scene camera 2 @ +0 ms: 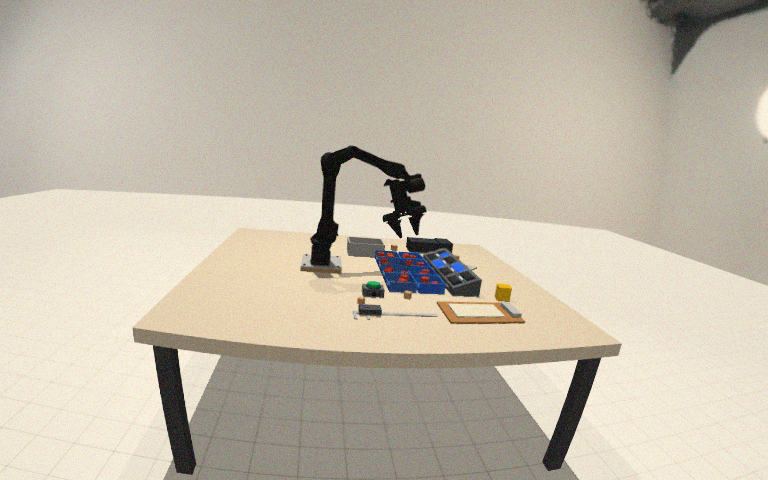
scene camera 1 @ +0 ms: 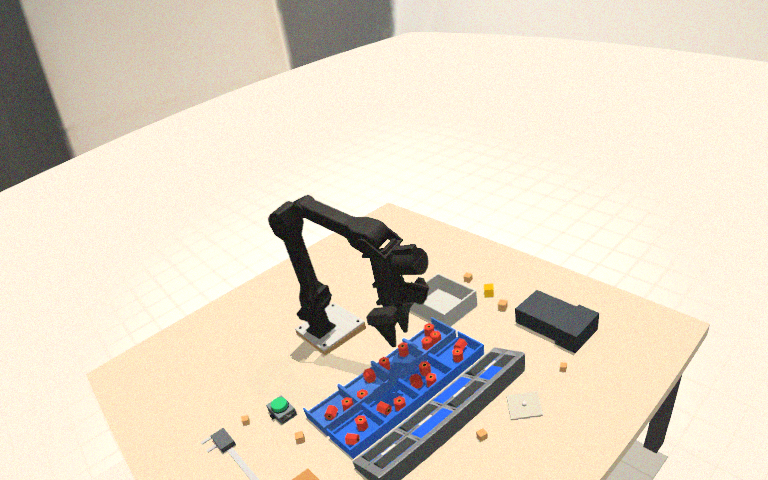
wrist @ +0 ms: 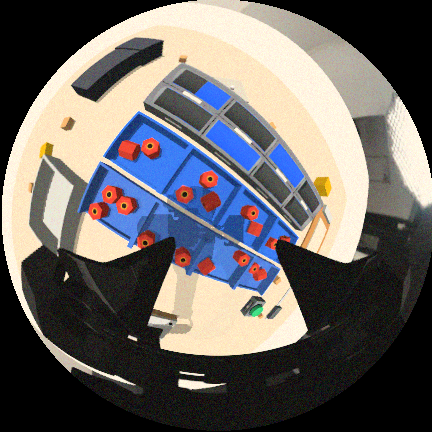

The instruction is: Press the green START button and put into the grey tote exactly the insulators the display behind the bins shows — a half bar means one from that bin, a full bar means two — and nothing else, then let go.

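Where they show: gripper, fingertip midpoint: (scene camera 2: 408, 236) (scene camera 1: 400, 339) (wrist: 226, 244); arm's base, link origin: (scene camera 2: 319, 262) (scene camera 1: 321, 328) (wrist: 147, 331).
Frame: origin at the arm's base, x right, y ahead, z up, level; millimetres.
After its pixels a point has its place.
The green START button (scene camera 1: 279, 404) @(x 265, y 156, z 17 mm) (scene camera 2: 373, 284) @(x 281, y 144, z 16 mm) (wrist: 256, 311) @(x 254, y 152, z 18 mm) sits on a dark base beside the blue bins (scene camera 1: 320, 416) @(x 213, y 238, z -16 mm) (scene camera 2: 403, 286) @(x 238, y 251, z -2 mm) (wrist: 167, 162). Red insulators stand or lie in two rows of bins. The grey display (scene camera 1: 512, 367) @(x -136, y 543, z 28 mm) (scene camera 2: 467, 287) @(x 269, y 461, z 8 mm) (wrist: 252, 125) shows, in the wrist view, a half bar in the far row's first cell and full bars in its third cell and the near row's second cell. The other cells are dark. No insulator shows in the visible part of the grey tote (scene camera 1: 461, 310) @(x -268, y 288, z 4 mm) (scene camera 2: 365, 247) @(x -211, y 203, z 17 mm) (wrist: 40, 192) @(x -335, y 217, z 4 mm). My gripper (scene camera 1: 399, 337) @(x -6, y 323, z 112 mm) (scene camera 2: 408, 234) @(x -6, y 323, z 112 mm) (wrist: 226, 244) @(x -6, y 323, z 112 mm) is open and empty above the bins.
A black box (scene camera 1: 555, 316) @(x -346, y 539, z 30 mm) (scene camera 2: 428, 245) @(x -315, y 511, z 17 mm) (wrist: 112, 70) @(x -316, y 490, z 20 mm) stands beyond the bins. A yellow cube (scene camera 1: 488, 290) @(x -382, y 298, z 1 mm) is near the tote. Small orange cubes are scattered about. A grey plate (scene camera 1: 523, 406) @(x -81, y 611, z -17 mm) lies behind the display. A caliper (scene camera 2: 369, 309) @(x 441, y 105, z -3 mm) and a clipboard (scene camera 2: 447, 316) @(x 452, y 326, z -19 mm) lie nearby.
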